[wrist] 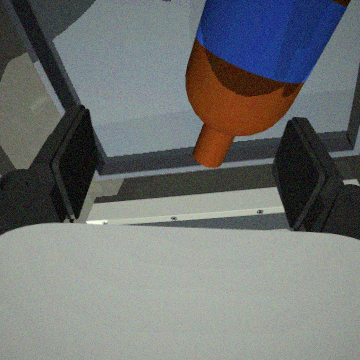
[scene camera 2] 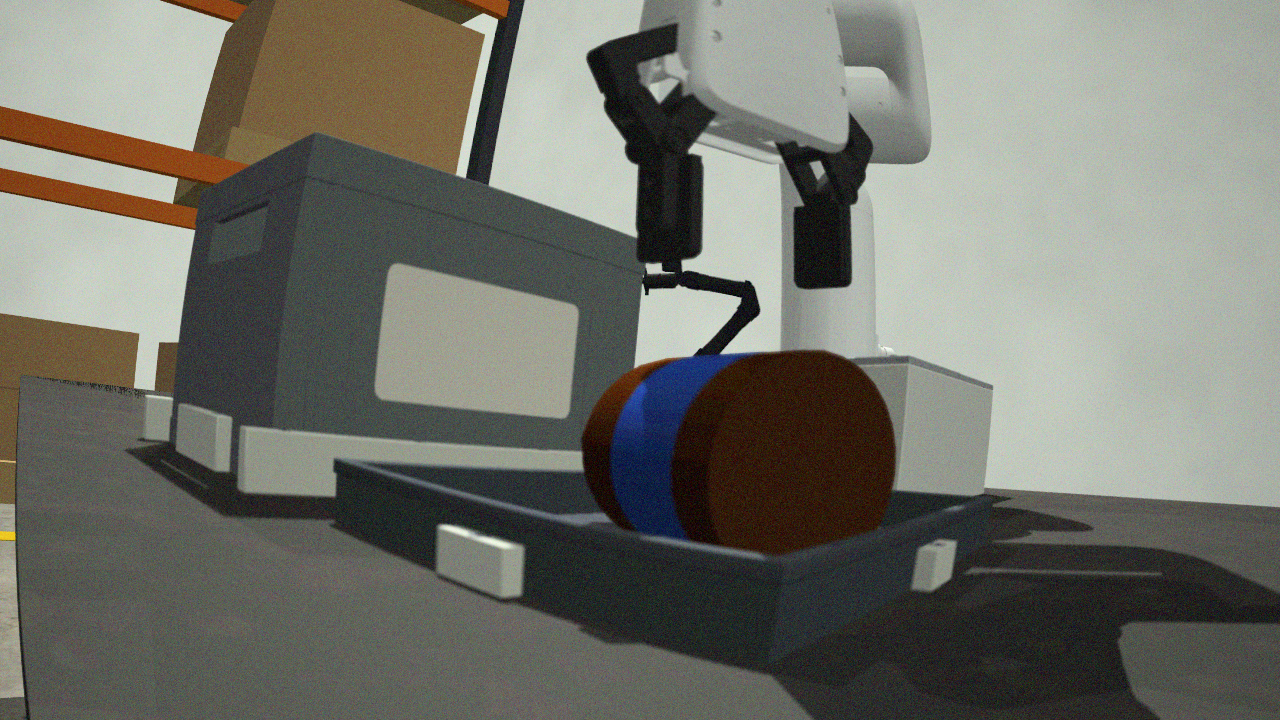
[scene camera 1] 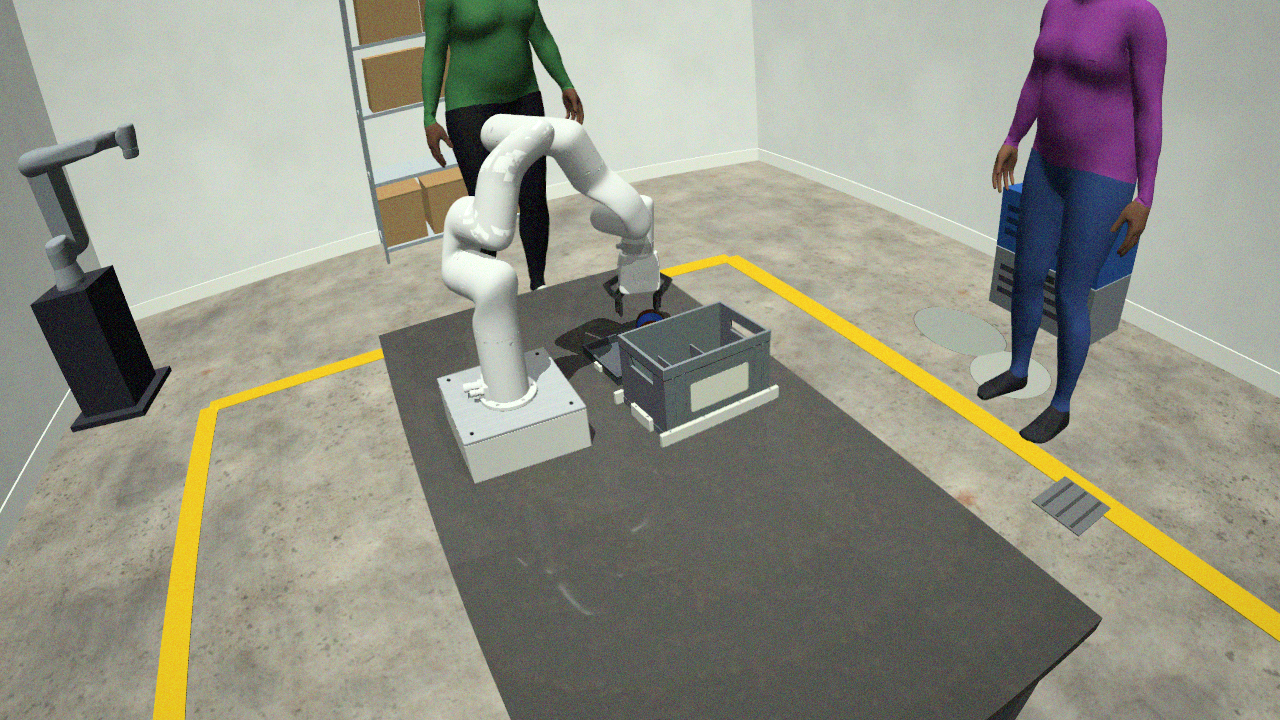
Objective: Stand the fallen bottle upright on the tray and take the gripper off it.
In view: the gripper (scene camera 2: 753,275) and a brown bottle (scene camera 2: 772,452).
The gripper also shows in the wrist view (wrist: 187,137).
